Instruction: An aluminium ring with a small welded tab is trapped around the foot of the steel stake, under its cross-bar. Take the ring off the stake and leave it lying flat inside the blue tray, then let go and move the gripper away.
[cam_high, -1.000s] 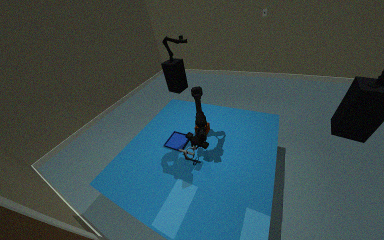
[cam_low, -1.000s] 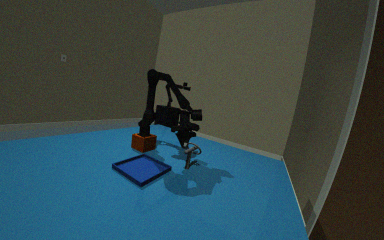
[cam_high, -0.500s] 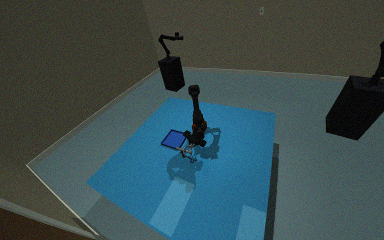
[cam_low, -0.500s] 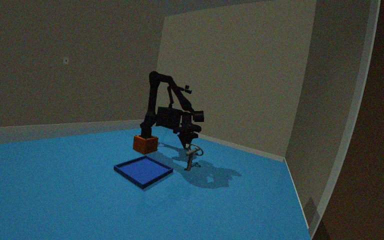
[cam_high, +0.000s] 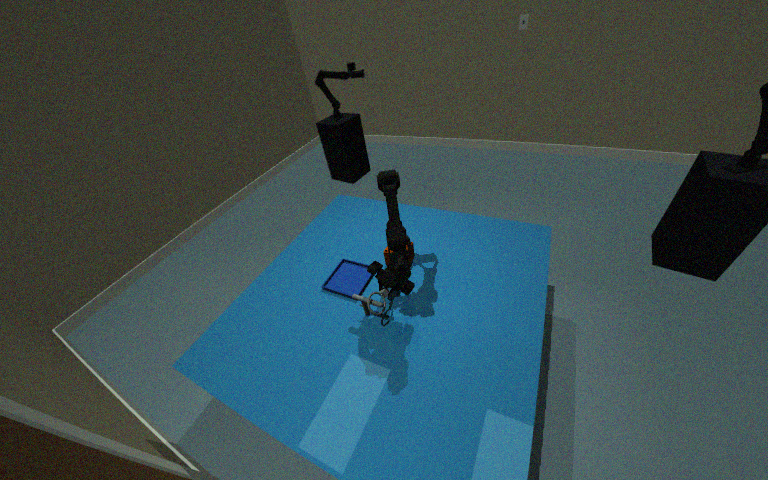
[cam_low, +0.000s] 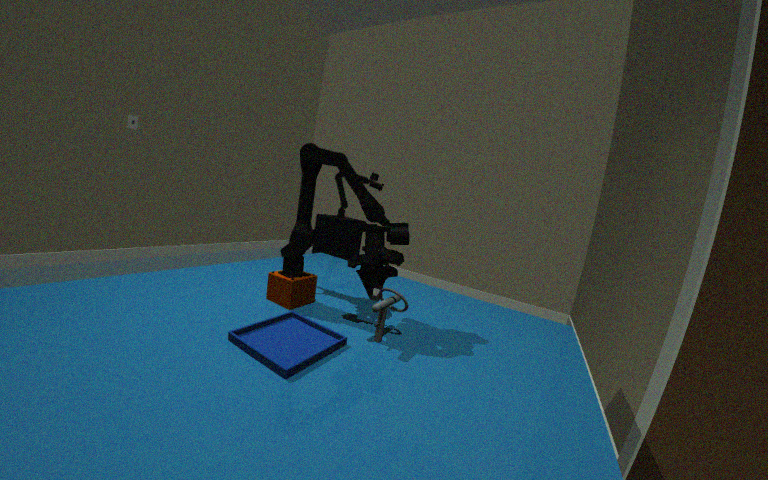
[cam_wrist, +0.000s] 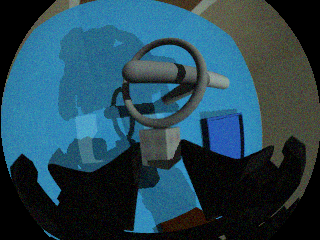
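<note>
Now: the aluminium ring 5 cm ahead of my gripper tip, 1 cm to the left of it and 1 cm above it. Round my gripper tip: blue tray: 4 cm behind, 24 cm to the right, 8 cm below.
</note>
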